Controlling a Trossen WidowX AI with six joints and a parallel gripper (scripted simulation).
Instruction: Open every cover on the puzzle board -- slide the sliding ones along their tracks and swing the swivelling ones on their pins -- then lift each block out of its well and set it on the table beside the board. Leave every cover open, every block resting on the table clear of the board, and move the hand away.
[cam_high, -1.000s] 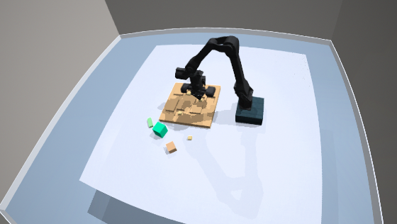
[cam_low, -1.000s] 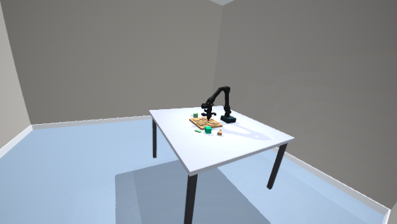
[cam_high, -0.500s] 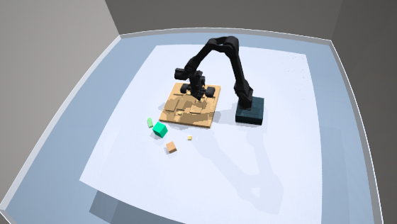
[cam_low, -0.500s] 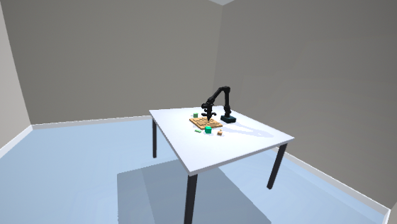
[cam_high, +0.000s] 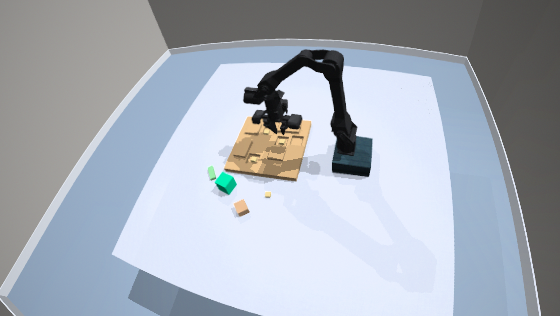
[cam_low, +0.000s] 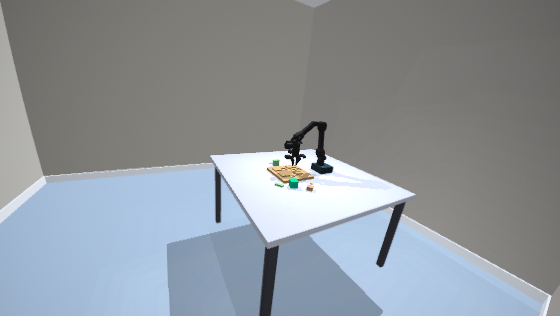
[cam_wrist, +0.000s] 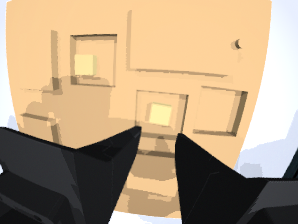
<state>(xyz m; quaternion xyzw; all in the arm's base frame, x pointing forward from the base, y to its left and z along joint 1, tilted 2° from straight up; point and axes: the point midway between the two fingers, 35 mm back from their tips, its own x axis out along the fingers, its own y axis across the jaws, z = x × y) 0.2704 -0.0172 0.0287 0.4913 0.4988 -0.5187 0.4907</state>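
Now: the tan puzzle board 60 mm ahead of my gripper tip, 40 mm below it and 10 mm to the left of it. Round my gripper tip: tan cube: 320 mm to the left, 50 mm below, 50 mm ahead; light green bar: 240 mm ahead, 200 mm to the left, 60 mm below; green cube: 250 mm to the left, 140 mm ahead, 40 mm below.
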